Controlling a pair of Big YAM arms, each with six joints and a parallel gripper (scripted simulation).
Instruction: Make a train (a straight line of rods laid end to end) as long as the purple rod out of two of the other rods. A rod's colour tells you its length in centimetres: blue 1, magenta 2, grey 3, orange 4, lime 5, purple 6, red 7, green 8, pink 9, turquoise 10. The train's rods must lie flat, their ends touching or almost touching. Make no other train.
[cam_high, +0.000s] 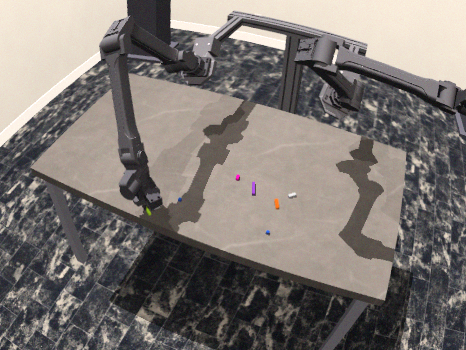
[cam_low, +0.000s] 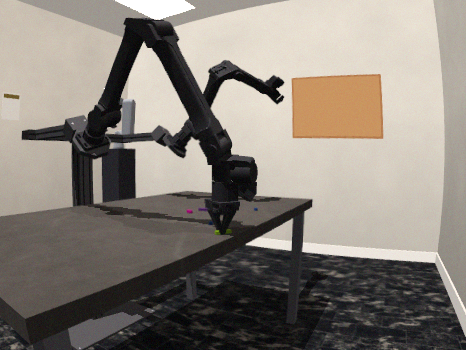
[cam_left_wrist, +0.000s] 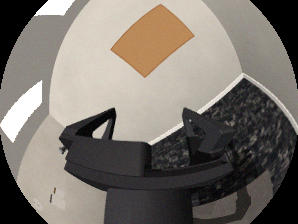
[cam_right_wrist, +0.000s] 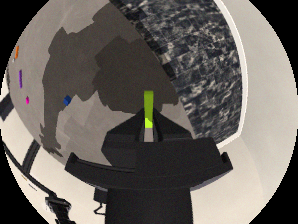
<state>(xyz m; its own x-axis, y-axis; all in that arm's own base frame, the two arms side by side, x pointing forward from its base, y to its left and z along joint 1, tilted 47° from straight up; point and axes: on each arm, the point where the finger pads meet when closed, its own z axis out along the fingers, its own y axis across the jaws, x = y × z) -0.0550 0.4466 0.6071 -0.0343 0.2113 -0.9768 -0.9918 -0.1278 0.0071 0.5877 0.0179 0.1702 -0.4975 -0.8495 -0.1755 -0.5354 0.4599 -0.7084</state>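
The orange rod lies 430 mm to the left of my right hand and 190 mm behind it. The rest, counted from my right hand: purple rod: 330 mm to the left, 230 mm behind; then lime rod: right at my right hand; then magenta rod: 270 mm behind, 260 mm to the left.
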